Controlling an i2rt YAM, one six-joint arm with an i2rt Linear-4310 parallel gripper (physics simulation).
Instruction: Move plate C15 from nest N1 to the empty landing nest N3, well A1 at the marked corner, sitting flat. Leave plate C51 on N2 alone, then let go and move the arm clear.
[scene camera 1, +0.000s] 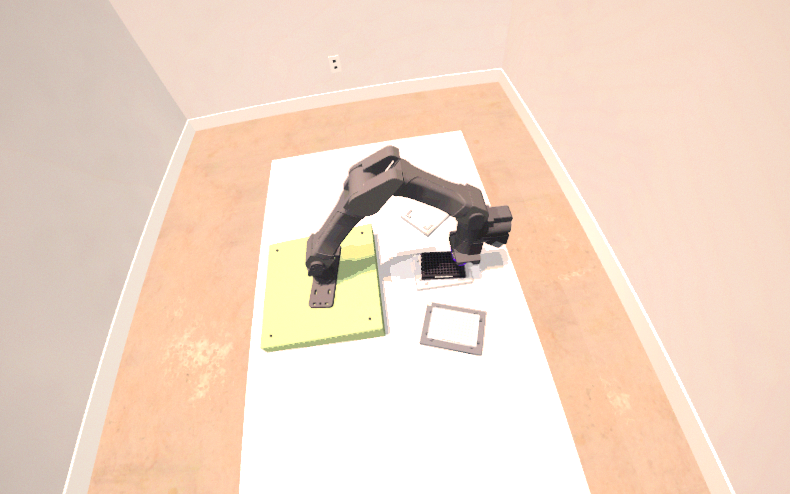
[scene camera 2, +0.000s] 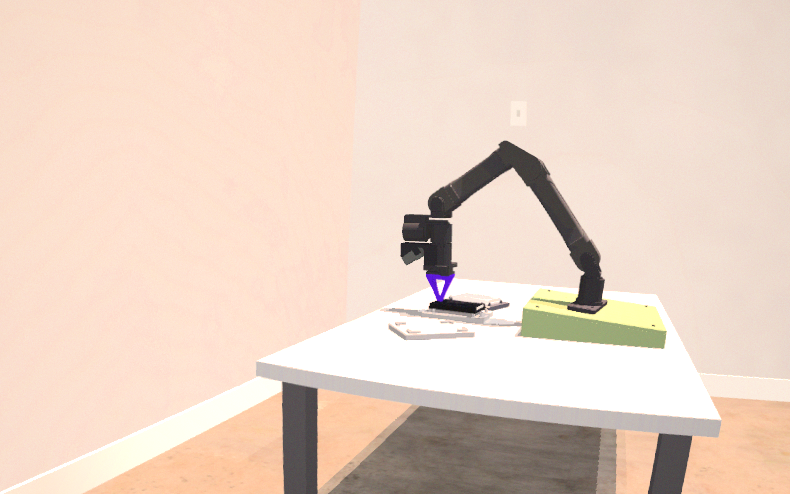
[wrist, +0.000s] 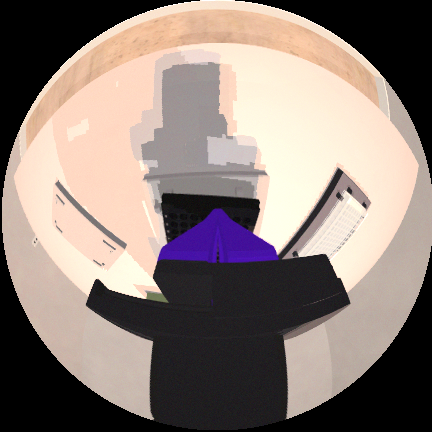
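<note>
A black well plate (scene camera 1: 436, 265) (scene camera 2: 459, 306) (wrist: 210, 201) lies on a white nest (scene camera 1: 445, 285) (wrist: 200, 185) in the middle of the row. A white plate (scene camera 1: 454, 327) (scene camera 2: 473, 299) (wrist: 332, 229) sits in a grey nest (scene camera 1: 427, 329) (scene camera 2: 502, 305) (wrist: 345, 180). An empty white nest (scene camera 1: 420, 223) (scene camera 2: 431, 329) (wrist: 85, 225) with raised corner pieces lies on the black plate's other side. No plate or nest label is readable. My gripper (scene camera 2: 440, 300) (wrist: 217, 214) is shut and empty, its purple fingertips at or just above the black plate's top; contact is unclear.
The arm stands on a yellow-green base block (scene camera 1: 355, 291) (scene camera 2: 594, 327) on the white table (scene camera 1: 407, 419) (scene camera 2: 553, 378). The forearm passes over the table near the empty nest in scene camera 1. The grey nest and the empty nest flank the middle nest.
</note>
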